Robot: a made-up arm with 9 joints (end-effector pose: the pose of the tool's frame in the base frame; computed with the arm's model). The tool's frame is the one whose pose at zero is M. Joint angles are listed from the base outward.
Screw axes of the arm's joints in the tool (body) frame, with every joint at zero. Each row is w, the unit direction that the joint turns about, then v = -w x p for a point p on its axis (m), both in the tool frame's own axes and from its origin. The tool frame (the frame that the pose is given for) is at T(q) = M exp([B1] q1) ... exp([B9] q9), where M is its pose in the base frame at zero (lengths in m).
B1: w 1 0 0 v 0.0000 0.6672 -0.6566
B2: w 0 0 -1 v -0.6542 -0.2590 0.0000
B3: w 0 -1 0 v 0.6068 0.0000 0.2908
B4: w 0 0 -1 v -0.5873 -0.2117 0.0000
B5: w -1 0 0 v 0.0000 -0.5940 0.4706
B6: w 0 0 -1 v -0.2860 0.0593 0.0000
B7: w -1 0 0 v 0.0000 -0.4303 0.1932
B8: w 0 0 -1 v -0.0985 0.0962 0.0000
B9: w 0 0 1 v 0.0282 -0.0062 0.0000
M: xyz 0.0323 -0.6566 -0.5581 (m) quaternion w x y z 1 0 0 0
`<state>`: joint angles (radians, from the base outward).
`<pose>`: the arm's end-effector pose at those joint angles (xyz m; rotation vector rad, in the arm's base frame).
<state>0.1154 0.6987 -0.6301 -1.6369 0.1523 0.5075 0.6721 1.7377 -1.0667</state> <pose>0.0359 -0.0360 -0.7603 -0.1599 -0.1721 -2.3004</pose>
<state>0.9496 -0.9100 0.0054 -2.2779 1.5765 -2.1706 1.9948 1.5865 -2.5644</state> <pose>-0.8250 0.1733 0.0740 1.1851 -0.0835 2.6013</pose>
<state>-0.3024 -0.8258 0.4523 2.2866 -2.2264 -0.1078 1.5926 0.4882 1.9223</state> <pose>0.3753 -0.2289 -0.3366 0.0314 -0.9419 -0.0320</pose>
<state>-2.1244 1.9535 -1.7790 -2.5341 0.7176 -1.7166 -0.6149 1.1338 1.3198</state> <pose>0.4589 -0.3213 0.1911 -1.1762 1.3896 2.0574</pose>
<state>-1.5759 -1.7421 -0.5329 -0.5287 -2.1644 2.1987 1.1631 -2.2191 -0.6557</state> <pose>-0.0597 0.1204 0.2261 -0.2655 -2.1359 1.7681</pose>
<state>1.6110 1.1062 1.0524 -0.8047 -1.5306 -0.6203 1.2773 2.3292 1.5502</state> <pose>0.4870 0.0511 -0.2935 1.0688 -0.6171 -1.3845</pose>
